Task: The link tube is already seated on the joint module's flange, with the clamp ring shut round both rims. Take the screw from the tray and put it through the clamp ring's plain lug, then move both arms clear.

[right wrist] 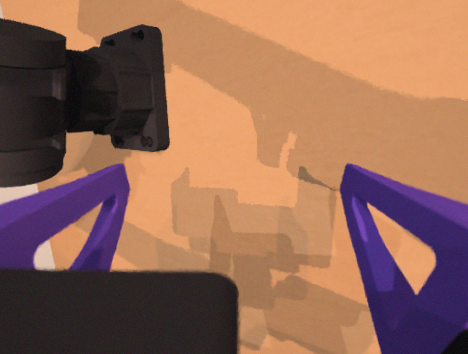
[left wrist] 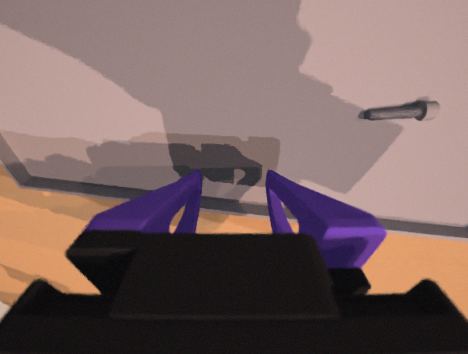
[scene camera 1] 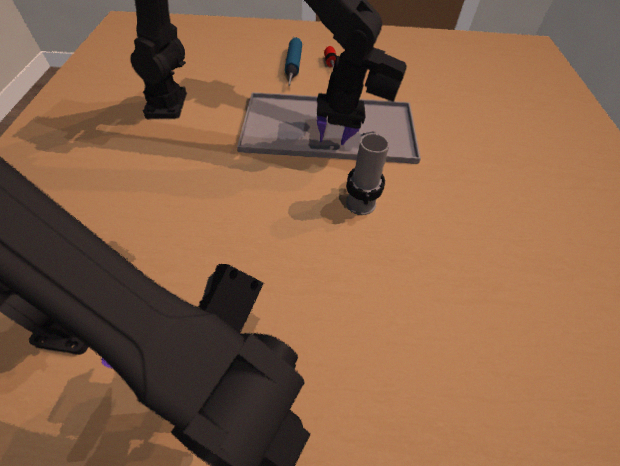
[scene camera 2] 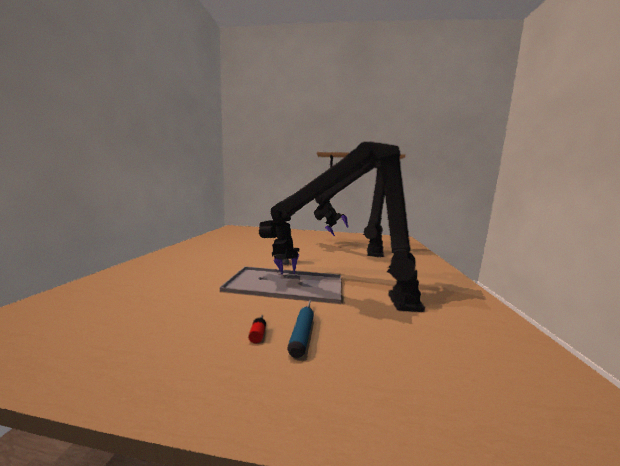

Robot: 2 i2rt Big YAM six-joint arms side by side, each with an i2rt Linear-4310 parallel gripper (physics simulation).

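Pixels of known places: left gripper, between the fingertips: [left wrist: 233,177] [scene camera 1: 331,141] [scene camera 2: 288,273]; right gripper, between the fingertips: [right wrist: 234,176] [scene camera 2: 341,232]; left arm's base, origin of its link: [scene camera 1: 166,104] [scene camera 2: 404,302]; right arm's base, origin of its link: [right wrist: 140,92] [scene camera 2: 374,253].
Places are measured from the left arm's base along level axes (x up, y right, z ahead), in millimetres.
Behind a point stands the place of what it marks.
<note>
The screw [scene camera 1: 368,133] @[y 123, x 9, z 514 mm] [scene camera 2: 261,278] @[y 119, x 7, z 520 mm] [left wrist: 400,111] @[y 120, x 10, z 514 mm] lies flat in the grey tray [scene camera 1: 280,152] @[y 193, x 8, z 300 mm] [scene camera 2: 280,295] @[y -18, x 9, z 421 mm] [left wrist: 100,190] @[y 188, x 10, z 289 mm], to the right of the left fingers in the left wrist view, its head pointing away from them. My left gripper [scene camera 1: 332,143] @[y 164, x 15, z 419 mm] [scene camera 2: 287,272] @[y 164, x 15, z 419 mm] [left wrist: 233,177] @[y 164, x 15, z 419 mm] points down low over the tray near its rim, partly open and empty. The link tube [scene camera 1: 370,162] @[y 365, x 137, z 464 mm] stands upright on the joint module [scene camera 1: 360,205] @[y 368, x 25, z 463 mm], with the black clamp ring [scene camera 1: 365,191] @[y 369, x 67, z 466 mm] round the joint. The plain lug cannot be made out. My right gripper [scene camera 2: 339,230] @[y 664, x 102, z 168 mm] [right wrist: 234,176] @[y 664, x 102, z 168 mm] is wide open and empty, away from the tray.
A blue screwdriver [scene camera 1: 293,55] @[y -182, x 41, z 332 mm] [scene camera 2: 301,328] @[y -243, x 41, z 333 mm] and a short red screwdriver [scene camera 1: 329,54] @[y -208, x 33, z 437 mm] [scene camera 2: 257,330] @[y -251, x 33, z 437 mm] lie on the table beyond the tray in scene camera 1. The right arm [scene camera 1: 150,320] @[y 744, x 366, z 249 mm] covers the lower left of that view. The tube stands close to the tray's rim.
</note>
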